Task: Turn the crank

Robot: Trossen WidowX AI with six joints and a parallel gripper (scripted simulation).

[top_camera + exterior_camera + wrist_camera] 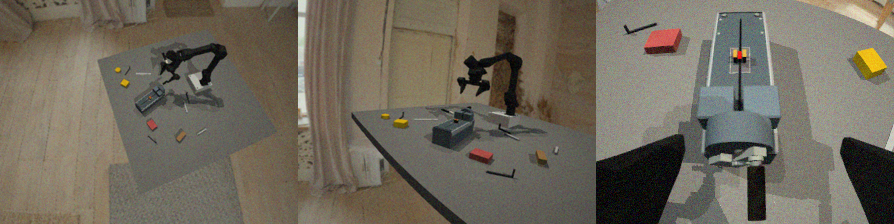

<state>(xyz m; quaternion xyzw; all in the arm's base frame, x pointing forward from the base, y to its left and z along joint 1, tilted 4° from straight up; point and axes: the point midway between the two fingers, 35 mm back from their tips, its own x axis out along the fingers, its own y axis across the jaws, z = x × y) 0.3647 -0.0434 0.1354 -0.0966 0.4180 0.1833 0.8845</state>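
Right now the dark handle is 20 mm behind my gripper tip, 10 mm to the right of it and 80 mm below it. Also, from my gripper tip: red pointer 130 mm ahead, 80 mm to the left, 110 mm below; yellow block 320 mm ahead, 150 mm to the right, 180 mm below; red block 170 mm ahead, 300 mm to the left, 180 mm below.
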